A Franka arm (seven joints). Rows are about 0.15 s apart.
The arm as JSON. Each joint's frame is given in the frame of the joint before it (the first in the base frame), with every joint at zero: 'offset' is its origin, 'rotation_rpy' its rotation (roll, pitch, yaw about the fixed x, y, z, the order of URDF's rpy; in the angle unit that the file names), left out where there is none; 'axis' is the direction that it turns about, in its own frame. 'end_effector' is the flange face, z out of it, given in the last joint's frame.
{
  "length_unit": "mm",
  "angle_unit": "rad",
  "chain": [
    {
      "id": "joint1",
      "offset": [
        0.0,
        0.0,
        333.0
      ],
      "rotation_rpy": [
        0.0,
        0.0,
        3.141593
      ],
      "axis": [
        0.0,
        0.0,
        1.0
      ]
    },
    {
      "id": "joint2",
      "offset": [
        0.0,
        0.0,
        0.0
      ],
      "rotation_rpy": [
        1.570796,
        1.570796,
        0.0
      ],
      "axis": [
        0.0,
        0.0,
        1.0
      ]
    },
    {
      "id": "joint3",
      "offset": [
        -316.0,
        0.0,
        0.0
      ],
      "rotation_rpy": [
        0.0,
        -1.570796,
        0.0
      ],
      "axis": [
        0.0,
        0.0,
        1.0
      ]
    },
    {
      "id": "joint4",
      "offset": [
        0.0,
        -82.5,
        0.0
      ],
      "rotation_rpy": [
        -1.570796,
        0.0,
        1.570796
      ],
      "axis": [
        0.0,
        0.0,
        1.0
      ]
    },
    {
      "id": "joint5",
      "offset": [
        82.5,
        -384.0,
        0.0
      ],
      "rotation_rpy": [
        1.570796,
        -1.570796,
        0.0
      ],
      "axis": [
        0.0,
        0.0,
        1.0
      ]
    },
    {
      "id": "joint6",
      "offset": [
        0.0,
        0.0,
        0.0
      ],
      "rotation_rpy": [
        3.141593,
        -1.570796,
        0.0
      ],
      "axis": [
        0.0,
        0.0,
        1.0
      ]
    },
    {
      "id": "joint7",
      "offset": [
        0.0,
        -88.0,
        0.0
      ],
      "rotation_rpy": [
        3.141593,
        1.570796,
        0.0
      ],
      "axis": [
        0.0,
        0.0,
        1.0
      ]
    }
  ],
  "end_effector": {
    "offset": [
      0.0,
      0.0,
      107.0
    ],
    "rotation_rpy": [
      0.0,
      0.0,
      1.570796
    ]
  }
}
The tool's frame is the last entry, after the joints.
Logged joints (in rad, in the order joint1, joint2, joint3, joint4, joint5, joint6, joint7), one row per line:
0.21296 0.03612 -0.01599 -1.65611 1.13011 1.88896 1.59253
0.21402 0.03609 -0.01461 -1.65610 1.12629 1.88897 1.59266
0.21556 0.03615 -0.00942 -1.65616 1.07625 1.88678 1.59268
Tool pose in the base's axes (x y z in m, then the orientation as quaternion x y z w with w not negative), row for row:
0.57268 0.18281 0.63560 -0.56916 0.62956 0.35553 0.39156
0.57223 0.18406 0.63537 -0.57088 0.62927 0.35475 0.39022
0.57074 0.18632 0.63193 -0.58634 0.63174 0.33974 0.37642
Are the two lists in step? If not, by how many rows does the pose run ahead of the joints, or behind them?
They are in step.
